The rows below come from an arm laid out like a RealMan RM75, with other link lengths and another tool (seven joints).
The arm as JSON. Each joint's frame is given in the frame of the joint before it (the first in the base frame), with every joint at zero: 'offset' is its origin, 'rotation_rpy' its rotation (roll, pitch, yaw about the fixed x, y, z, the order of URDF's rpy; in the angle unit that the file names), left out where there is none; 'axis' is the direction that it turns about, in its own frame. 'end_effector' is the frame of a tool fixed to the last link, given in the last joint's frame.
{
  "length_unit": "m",
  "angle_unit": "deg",
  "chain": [
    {
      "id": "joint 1",
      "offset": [
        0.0,
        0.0,
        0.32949
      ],
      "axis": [
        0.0,
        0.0,
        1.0
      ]
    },
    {
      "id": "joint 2",
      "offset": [
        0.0,
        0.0,
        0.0
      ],
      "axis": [
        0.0,
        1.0,
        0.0
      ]
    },
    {
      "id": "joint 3",
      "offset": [
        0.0,
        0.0,
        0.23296
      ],
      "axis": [
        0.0,
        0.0,
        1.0
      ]
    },
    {
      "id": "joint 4",
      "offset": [
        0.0,
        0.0,
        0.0
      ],
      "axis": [
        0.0,
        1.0,
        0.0
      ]
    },
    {
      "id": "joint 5",
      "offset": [
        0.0,
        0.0,
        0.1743
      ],
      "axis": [
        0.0,
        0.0,
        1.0
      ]
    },
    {
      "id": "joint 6",
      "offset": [
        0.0,
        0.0,
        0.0
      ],
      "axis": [
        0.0,
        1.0,
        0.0
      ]
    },
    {
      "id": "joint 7",
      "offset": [
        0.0,
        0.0,
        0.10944
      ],
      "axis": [
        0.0,
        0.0,
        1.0
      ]
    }
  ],
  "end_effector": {
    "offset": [
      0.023,
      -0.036,
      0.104
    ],
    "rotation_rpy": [
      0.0,
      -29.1,
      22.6
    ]
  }
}
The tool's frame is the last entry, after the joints.
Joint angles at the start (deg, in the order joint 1, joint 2, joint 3, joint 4, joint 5, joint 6, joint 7): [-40.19, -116.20, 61.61, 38.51, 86.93, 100.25, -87.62]
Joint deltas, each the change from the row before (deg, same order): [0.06, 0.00, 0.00, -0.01, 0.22, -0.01, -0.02]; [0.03, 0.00, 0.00, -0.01, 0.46, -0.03, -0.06]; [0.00, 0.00, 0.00, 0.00, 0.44, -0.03, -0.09]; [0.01, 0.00, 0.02, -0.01, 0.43, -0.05, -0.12]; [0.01, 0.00, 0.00, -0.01, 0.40, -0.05, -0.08]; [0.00, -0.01, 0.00, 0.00, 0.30, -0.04, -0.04]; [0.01, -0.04, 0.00, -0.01, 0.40, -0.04, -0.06]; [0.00, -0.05, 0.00, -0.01, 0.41, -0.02, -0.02]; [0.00, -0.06, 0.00, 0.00, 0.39, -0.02, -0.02]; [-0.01, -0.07, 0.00, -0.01, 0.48, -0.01, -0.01]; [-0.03, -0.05, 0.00, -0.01, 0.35, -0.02, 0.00]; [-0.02, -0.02, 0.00, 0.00, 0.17, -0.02, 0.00]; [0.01, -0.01, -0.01, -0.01, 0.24, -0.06, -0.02]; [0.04, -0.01, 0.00, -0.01, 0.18, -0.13, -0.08]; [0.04, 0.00, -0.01, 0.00, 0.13, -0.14, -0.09]
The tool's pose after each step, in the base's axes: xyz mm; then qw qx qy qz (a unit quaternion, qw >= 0). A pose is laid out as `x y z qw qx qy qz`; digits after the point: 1 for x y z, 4 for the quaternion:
-52.5 331.8 64.9 0.0304 -0.9889 0.0802 -0.1215
-53.9 331.5 63.5 0.0288 -0.9894 0.0796 -0.1178
-55.0 331.2 62.3 0.0271 -0.9899 0.0791 -0.1141
-56.3 330.9 60.9 0.0253 -0.9905 0.0782 -0.1104
-57.5 330.7 59.8 0.0239 -0.9909 0.0775 -0.1070
-58.2 330.6 58.9 0.0230 -0.9912 0.0772 -0.1046
-59.3 330.2 57.6 0.0215 -0.9916 0.0767 -0.1015
-60.2 329.7 56.3 0.0199 -0.9920 0.0766 -0.0985
-61.0 329.2 55.0 0.0184 -0.9923 0.0766 -0.0957
-61.9 328.6 53.4 0.0165 -0.9926 0.0767 -0.0923
-62.5 328.2 52.2 0.0152 -0.9929 0.0770 -0.0898
-62.8 328.0 51.7 0.0147 -0.9930 0.0772 -0.0885
-63.6 328.0 51.0 0.0142 -0.9932 0.0767 -0.0865
-64.4 328.2 50.4 0.0141 -0.9935 0.0753 -0.0848
-65.2 328.6 50.0 0.0143 -0.9937 0.0737 -0.0833

